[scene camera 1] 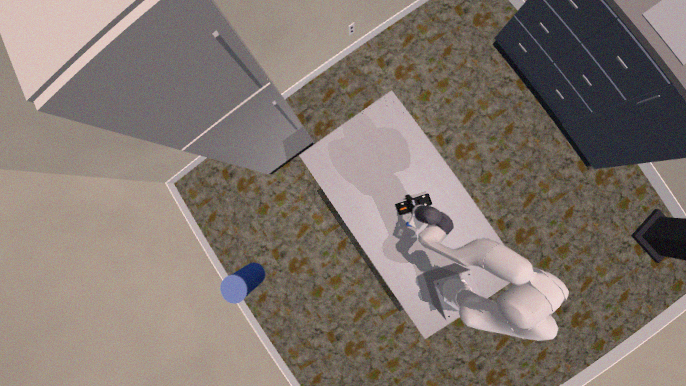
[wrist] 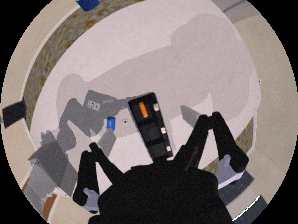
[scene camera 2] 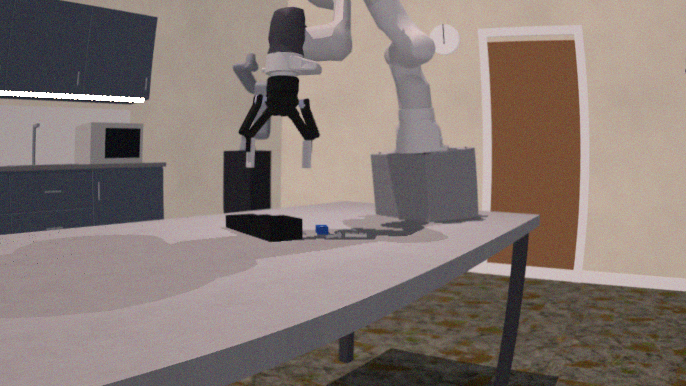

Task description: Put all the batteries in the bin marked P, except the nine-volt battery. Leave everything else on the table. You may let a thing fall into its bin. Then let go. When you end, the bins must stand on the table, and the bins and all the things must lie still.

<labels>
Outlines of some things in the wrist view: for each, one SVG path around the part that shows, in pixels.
My gripper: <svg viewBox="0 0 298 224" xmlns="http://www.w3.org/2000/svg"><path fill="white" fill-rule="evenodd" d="M249 158L236 144L220 112L213 112L212 116L207 117L206 114L201 115L199 112L182 105L180 107L183 119L194 129L186 145L180 147L173 160L165 158L149 165L133 166L130 170L123 173L108 159L116 141L112 128L108 128L97 144L96 142L89 144L91 152L88 152L88 150L82 152L77 186L72 199L92 214L96 214L99 211L99 215L89 218L88 224L234 224L230 213L219 197L218 189L228 184L234 185L238 183L249 162ZM96 162L99 163L103 172L112 183L101 195L97 180ZM211 129L214 132L219 156L218 169L215 175L198 169L207 136L209 136L208 130Z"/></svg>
A black bin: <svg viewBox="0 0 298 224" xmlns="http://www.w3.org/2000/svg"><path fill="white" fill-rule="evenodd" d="M153 92L130 100L128 105L153 162L164 158L173 157L173 152L156 95ZM140 102L143 102L148 114L147 117L144 117L139 106Z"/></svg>
</labels>
